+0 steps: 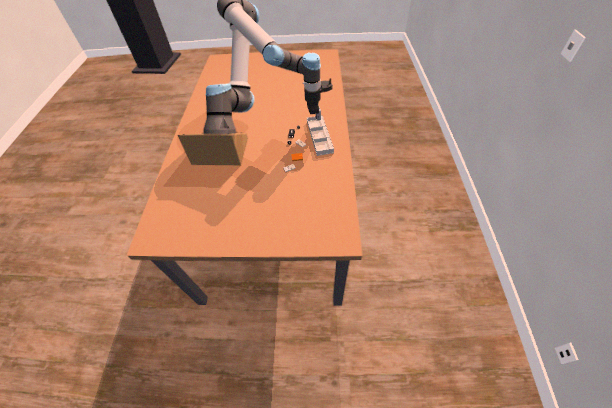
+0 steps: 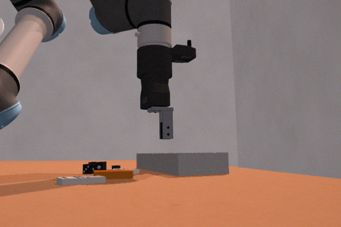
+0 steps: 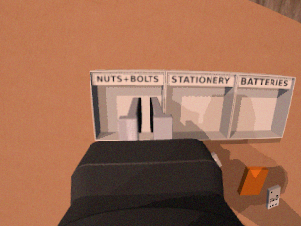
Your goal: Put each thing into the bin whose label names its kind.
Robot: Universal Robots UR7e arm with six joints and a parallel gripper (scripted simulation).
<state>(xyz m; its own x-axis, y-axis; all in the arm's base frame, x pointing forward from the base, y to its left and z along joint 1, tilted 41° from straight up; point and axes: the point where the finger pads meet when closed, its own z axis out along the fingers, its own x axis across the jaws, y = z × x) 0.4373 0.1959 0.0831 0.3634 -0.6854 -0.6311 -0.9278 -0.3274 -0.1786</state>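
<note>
Now: hand 13 cm past the black 9V battery, 7 cm to the left of it and 7 cm above it. The rest, counted from my hand: small black piece (10 cm behind, 8 cm below); grey bin tray (6 cm to the right, 6 cm below, 2 cm ahead); black die (13 cm to the right, 13 cm behind, 7 cm below).
</note>
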